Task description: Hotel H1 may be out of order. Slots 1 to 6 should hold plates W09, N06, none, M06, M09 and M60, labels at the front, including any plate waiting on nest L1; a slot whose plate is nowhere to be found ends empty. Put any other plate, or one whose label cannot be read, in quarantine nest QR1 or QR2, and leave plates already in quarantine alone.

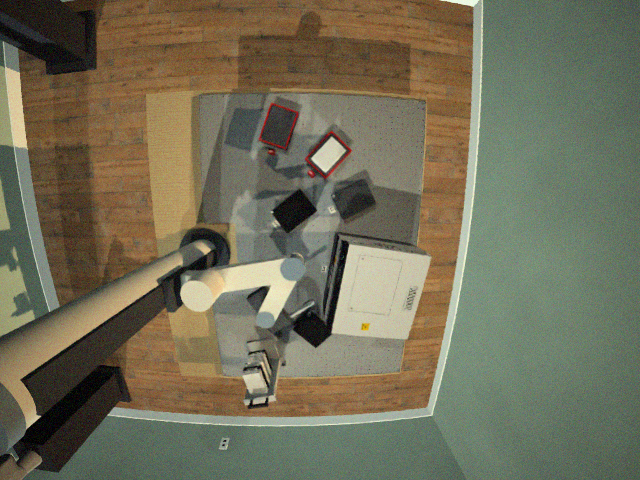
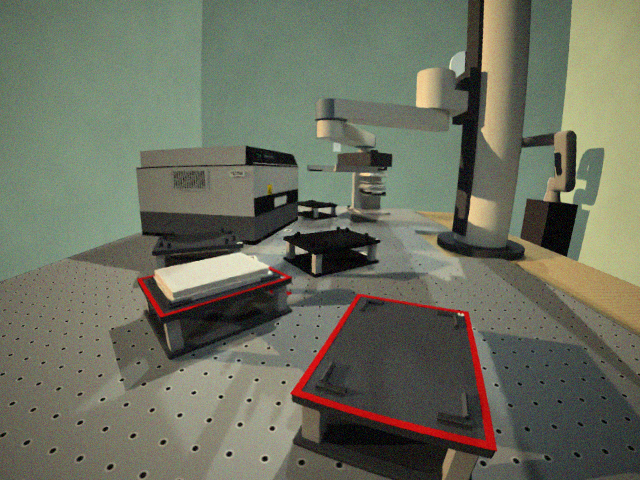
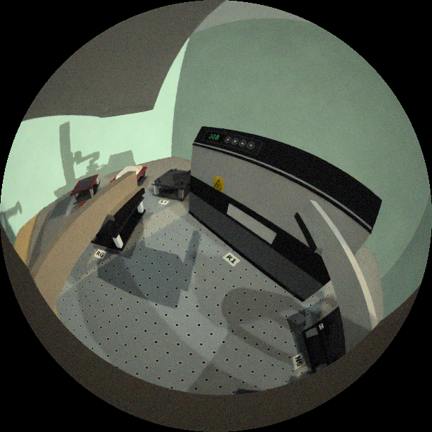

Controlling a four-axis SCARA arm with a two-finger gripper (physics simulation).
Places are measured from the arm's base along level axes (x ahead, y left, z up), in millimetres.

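Pixels of known places: gripper, fingertip midpoint: [image 1: 303,286] [image 2: 320,168]; arm's base, origin of the base link: [image 1: 205,253] [image 2: 478,247].
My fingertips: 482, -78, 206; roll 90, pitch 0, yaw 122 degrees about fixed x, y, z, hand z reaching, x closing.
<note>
Ahead of a thing's pixels: the offset from my fingertips to its middle, as dx, dy, dz. "pt": to the spot under its first point.
My gripper [image 1: 299,285] [image 2: 316,168] [image 3: 222,191] is open and empty, raised between the white machine and the arm's column. Hotel H1 @(-205, -489, -45) [image 1: 258,401] [image 2: 356,190] stands beyond it, holding several light plates @(-222, -459, +41) [image 1: 254,381] @(-222, -459, -71) [image 2: 373,183]; their labels and slots cannot be read. Nest L1 @(+220, +340, -164) [image 1: 355,198] [image 2: 199,241] [image 3: 172,181] is dark and bears no plate. Red-rimmed nest QR1 @(pt +166, +577, -143) [image 1: 343,143] [image 2: 155,304] holds a white plate @(+103, +528, -136) [image 1: 327,153] [image 2: 211,276] [image 3: 129,173]. Red-rimmed nest QR2 @(-108, +644, -167) [image 1: 279,126] [image 2: 408,356] [image 3: 86,185] is empty. No plate label is readable.
The white machine @(+305, -26, -72) [image 1: 379,286] [image 2: 201,193] [image 3: 270,185] stands beside the gripper, behind floor label R1 [image 3: 231,258]. Black nest RG @(-44, +286, -164) [image 1: 293,210] [image 2: 330,240] stands near L1. Another black nest @(+41, -309, -166) [image 1: 312,329] [image 2: 316,208] stands by the machine's hotel-side corner.
</note>
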